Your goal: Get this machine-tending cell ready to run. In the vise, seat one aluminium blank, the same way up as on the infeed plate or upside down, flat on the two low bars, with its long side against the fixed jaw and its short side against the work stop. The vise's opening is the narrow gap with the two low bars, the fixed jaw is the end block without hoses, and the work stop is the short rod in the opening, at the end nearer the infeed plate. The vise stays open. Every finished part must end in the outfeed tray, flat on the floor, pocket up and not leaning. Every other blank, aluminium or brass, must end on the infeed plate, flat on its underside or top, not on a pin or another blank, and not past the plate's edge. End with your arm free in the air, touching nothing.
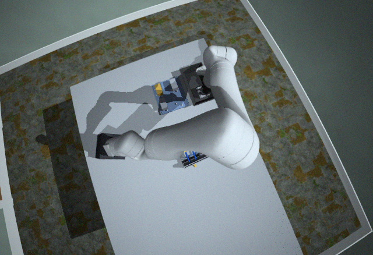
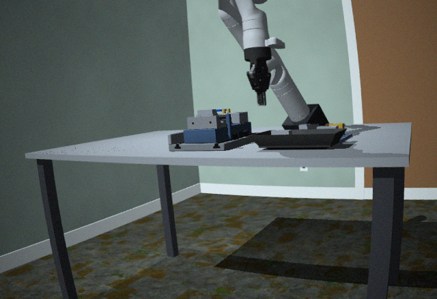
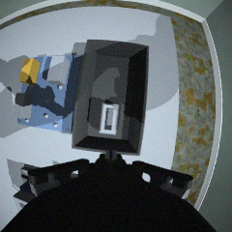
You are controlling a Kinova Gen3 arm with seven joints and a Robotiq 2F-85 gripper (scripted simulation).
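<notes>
My gripper is now 150 mm past the vise, 160 mm to the left of it and 100 mm above it. Also, from my hand: brass blank 170 mm behind, 210 mm to the left, 110 mm below.
</notes>
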